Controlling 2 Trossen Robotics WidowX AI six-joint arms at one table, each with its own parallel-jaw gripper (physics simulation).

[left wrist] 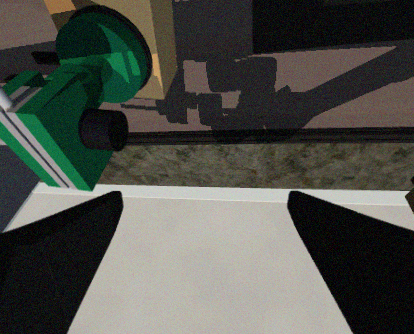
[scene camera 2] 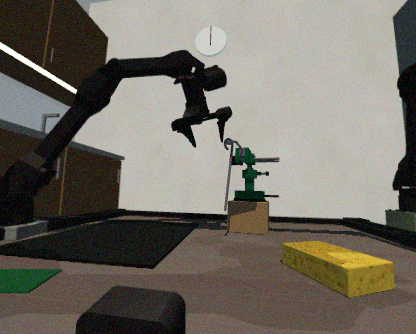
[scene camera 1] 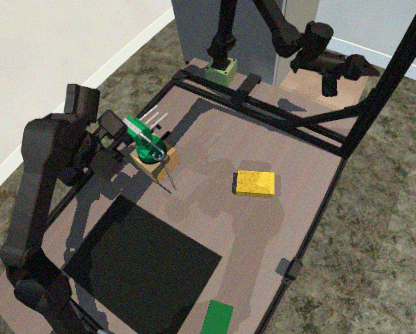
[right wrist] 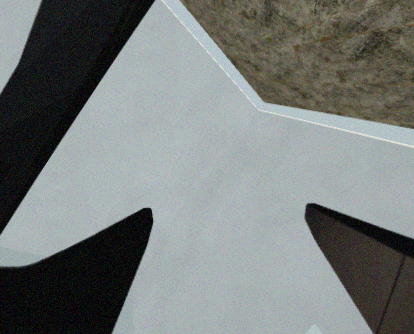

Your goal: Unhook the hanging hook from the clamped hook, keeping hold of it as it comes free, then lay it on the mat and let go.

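Where they show: left gripper, fingertip midpoint: (left wrist: 206,199) (scene camera 2: 208,144); right gripper, fingertip midpoint: (scene camera 1: 371,73) (right wrist: 228,212); left arm's base at its link origin: (scene camera 2: 12,223); right arm's base at its link origin: (scene camera 2: 415,211) (scene camera 1: 220,64).
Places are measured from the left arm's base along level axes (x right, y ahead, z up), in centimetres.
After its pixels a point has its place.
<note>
The hanging hook (scene camera 1: 169,176) @(x 0.6, y 49.2, z 11.6 cm) (scene camera 2: 228,180) @(x 0.7, y 49.4, z 11.2 cm) is a thin grey rod that hangs nearly upright from the clamped hook (scene camera 2: 236,142) @(x 0.7, y 51.3, z 20.7 cm), which sticks out of the green vise (scene camera 1: 151,151) @(x -9.6, y 56.6, z 8.9 cm) (scene camera 2: 249,183) @(x -9.7, y 57.6, z 11.0 cm) (left wrist: 82,82) @(x -10.3, y 55.9, z 14.3 cm). Its lower end is off the table. The black mat (scene camera 1: 145,260) @(x -1.1, y 26.7, z -2.1 cm) (scene camera 2: 110,245) @(x 9.5, y 25.6, z -2.1 cm) lies flat on the table. My left gripper (scene camera 2: 208,144) @(x -15.4, y 45.7, z 23.4 cm) (left wrist: 206,199) @(x -15.4, y 45.7, z 23.4 cm) is open and empty, at about the height of the vise's top and to the left of the hooks in scene camera 2. My right gripper (right wrist: 228,212) @(x 47.2, y 90.0, z 24.0 cm) is open and empty, far from the vise. Neither hook shows clearly in the left wrist view.
The vise stands on a wooden block (scene camera 1: 170,161) @(x -5.2, y 57.8, z 2.7 cm) (scene camera 2: 248,218) @(x -5.8, y 56.3, z 1.4 cm). A yellow sponge (scene camera 1: 255,183) @(x 23.0, y 59.2, z 0.5 cm) (scene camera 2: 370,280) @(x 28.6, y 60.7, z -1.1 cm) lies on the table right of the vise. A green rectangle (scene camera 1: 217,317) @(x 23.9, y 19.6, z -2.5 cm) (scene camera 2: 27,280) @(x 24.5, y 21.5, z -2.4 cm) lies near the mat. Black frame bars edge the table.
</note>
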